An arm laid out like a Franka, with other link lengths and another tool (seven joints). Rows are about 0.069 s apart.
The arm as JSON. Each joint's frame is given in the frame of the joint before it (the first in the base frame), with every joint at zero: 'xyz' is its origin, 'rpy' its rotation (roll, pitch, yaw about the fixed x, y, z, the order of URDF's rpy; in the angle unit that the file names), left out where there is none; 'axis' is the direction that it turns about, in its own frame. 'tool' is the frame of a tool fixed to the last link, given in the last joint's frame.
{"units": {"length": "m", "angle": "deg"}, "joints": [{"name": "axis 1", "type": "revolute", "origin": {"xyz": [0.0, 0.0, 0.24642]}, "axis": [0.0, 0.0, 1.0]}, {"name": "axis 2", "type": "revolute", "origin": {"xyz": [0.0, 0.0, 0.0]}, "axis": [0.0, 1.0, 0.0]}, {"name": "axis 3", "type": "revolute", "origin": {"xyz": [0.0, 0.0, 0.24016]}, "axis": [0.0, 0.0, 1.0]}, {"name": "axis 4", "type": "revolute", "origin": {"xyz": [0.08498, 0.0, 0.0]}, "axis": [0.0, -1.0, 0.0]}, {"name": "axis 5", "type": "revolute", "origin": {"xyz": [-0.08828, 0.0, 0.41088]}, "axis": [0.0, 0.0, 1.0]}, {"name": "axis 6", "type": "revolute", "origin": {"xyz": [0.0, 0.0, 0.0]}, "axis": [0.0, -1.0, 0.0]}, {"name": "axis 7", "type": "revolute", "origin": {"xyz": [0.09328, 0.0, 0.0]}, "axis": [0.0, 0.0, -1.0]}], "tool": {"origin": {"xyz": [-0.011, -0.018, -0.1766], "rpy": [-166.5, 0.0, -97.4]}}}
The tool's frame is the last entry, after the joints.
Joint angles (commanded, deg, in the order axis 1, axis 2, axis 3, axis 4, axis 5, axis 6, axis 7), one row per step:
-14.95, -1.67, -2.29, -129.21, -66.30, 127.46, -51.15
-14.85, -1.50, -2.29, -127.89, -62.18, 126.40, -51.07
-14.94, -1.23, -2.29, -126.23, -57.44, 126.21, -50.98
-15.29, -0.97, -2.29, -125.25, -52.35, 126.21, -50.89
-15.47, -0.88, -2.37, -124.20, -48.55, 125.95, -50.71
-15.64, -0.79, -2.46, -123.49, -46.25, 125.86, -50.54
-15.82, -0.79, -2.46, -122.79, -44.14, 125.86, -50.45
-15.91, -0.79, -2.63, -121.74, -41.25, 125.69, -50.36
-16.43, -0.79, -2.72, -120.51, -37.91, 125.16, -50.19
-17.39, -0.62, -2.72, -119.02, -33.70, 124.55, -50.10
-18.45, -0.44, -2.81, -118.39, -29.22, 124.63, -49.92
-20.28, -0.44, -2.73, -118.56, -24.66, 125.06, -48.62
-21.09, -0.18, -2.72, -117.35, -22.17, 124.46, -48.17
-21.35, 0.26, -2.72, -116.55, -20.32, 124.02, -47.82
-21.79, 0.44, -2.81, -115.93, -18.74, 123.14, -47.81
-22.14, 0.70, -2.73, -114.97, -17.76, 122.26, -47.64
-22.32, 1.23, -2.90, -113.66, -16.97, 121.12, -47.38
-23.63, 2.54, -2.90, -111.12, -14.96, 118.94, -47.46
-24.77, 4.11, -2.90, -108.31, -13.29, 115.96, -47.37
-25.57, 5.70, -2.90, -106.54, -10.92, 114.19, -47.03
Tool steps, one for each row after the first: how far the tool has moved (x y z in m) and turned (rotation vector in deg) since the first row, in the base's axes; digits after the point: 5 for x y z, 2 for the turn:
0.00099, -0.00120, 0.00525, 2.39, -1.52, -3.19
0.00480, -0.00184, 0.01199, 5.61, -3.90, -6.24
0.00477, -0.00279, 0.01241, 9.38, -5.85, -9.58
0.00580, -0.00408, 0.01659, 12.06, -7.65, -12.24
0.00655, -0.00570, 0.01953, 13.70, -8.87, -13.92
0.00812, -0.00649, 0.02367, 15.22, -10.13, -15.27
0.01018, -0.00792, 0.03004, 17.27, -11.81, -17.16
0.01023, -0.01272, 0.03719, 19.56, -13.62, -19.86
0.00938, -0.01996, 0.04399, 22.52, -15.68, -23.27
0.00623, -0.02646, 0.04371, 25.97, -17.60, -26.76
-0.00231, -0.03695, 0.03888, 29.51, -20.13, -31.70
-0.00312, -0.04343, 0.04416, 31.20, -21.67, -34.23
-0.00243, -0.04472, 0.04456, 32.56, -22.39, -35.87
-0.00498, -0.04845, 0.04545, 33.62, -22.62, -37.58
-0.00498, -0.05106, 0.04911, 34.22, -22.97, -38.74
-0.00495, -0.05512, 0.05275, 34.61, -23.19, -40.07
-0.00806, -0.06781, 0.05637, 35.77, -23.34, -43.02
-0.01202, -0.07881, 0.05833, 36.67, -22.72, -46.14
-0.01405, -0.08368, 0.05221, 38.43, -22.27, -49.11

